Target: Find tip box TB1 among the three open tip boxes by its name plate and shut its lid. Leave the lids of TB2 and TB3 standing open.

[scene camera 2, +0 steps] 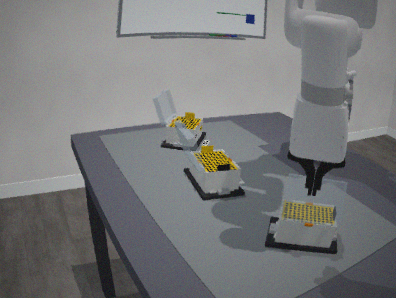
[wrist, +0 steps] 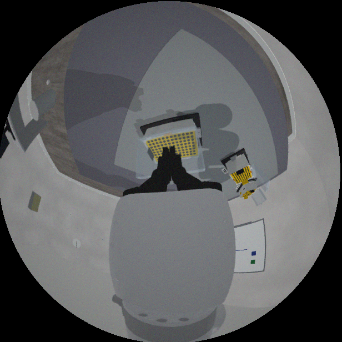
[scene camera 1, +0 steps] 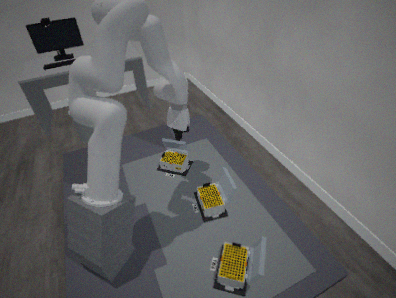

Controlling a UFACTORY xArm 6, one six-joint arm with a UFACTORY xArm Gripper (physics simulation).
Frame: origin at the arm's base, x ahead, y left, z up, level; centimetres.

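Seen in the pictures: gripper, between the fingertips: [scene camera 2: 312, 191] [scene camera 1: 178, 139]; arm's base, origin of its link: [scene camera 1: 102, 196].
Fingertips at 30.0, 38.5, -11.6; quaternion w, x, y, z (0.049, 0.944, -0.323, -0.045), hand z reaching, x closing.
Observation:
Pixels of each thing's top centre, then the offset from my fingertips to it, as dx, dy, dz. "*": a spot on its surface instead. Level surfaces: height alone.
- middle box, centre of its top: [scene camera 2: 219, 157] [scene camera 1: 207, 195] +6.4, -31.7, -6.8
- last box, a spot on its surface: [scene camera 2: 187, 131] * +15.3, -29.2, +1.0
- grey mat, height of its surface: dz -13.4
- darker table top, height of its surface: dz -13.7
The tip box at the robot's far end [scene camera 1: 174, 159] [scene camera 2: 306, 234] [wrist: 185, 145] sits on a black base. Its clear lid [scene camera 1: 172, 144] [scene camera 2: 291, 189] [wrist: 144, 169] is open, raised above the box. Its name plate [scene camera 1: 170, 175] is too blurred to read in scene camera 1. My gripper [scene camera 1: 178, 138] [scene camera 2: 312, 193] [wrist: 170, 154] is shut and empty, with its tips close to the lid's upper part; contact is unclear. The middle box [scene camera 1: 211, 198] [scene camera 2: 221, 179] [wrist: 240, 168] and the last box [scene camera 1: 233, 264] [scene camera 2: 187, 131] have open lids [scene camera 1: 229, 178] [scene camera 1: 262, 256]. Their plates are also unreadable.
The three boxes stand on a grey mat [scene camera 1: 280, 240] [scene camera 2: 170, 235] [wrist: 175, 65] on a darker table top [scene camera 1: 327, 274] [scene camera 2: 95, 150]. A desk with a monitor [scene camera 1: 55, 35] stands behind the arm. A whiteboard [scene camera 2: 190, 17] [wrist: 250, 240] hangs on the wall.

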